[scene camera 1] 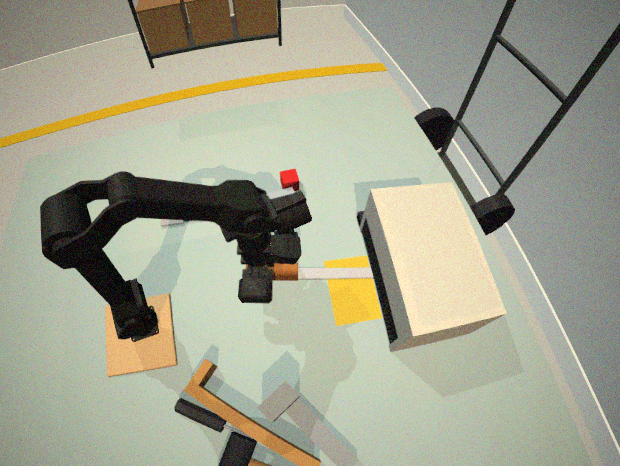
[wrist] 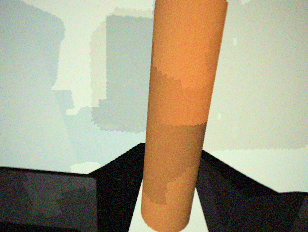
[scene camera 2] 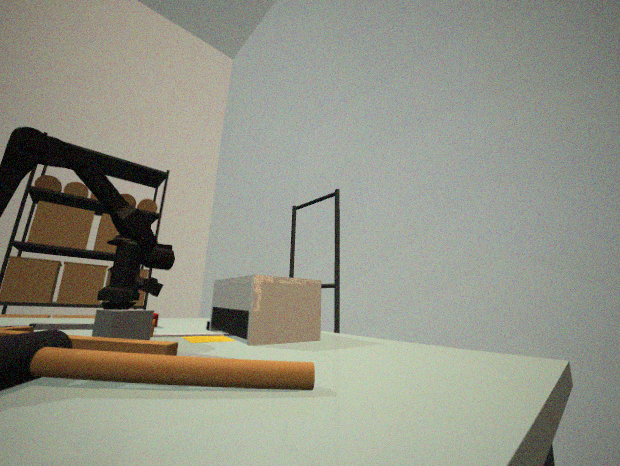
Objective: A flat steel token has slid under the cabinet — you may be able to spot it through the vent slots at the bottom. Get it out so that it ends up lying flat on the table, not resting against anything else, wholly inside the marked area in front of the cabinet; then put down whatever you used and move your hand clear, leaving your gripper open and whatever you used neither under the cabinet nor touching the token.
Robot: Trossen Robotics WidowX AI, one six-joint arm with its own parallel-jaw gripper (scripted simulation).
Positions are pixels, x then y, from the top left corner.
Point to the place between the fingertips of the gripper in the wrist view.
At 168, 151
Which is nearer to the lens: the grey block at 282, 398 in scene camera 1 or the screwdriver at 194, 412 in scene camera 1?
The grey block.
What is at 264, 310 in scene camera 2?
A cream cabinet.
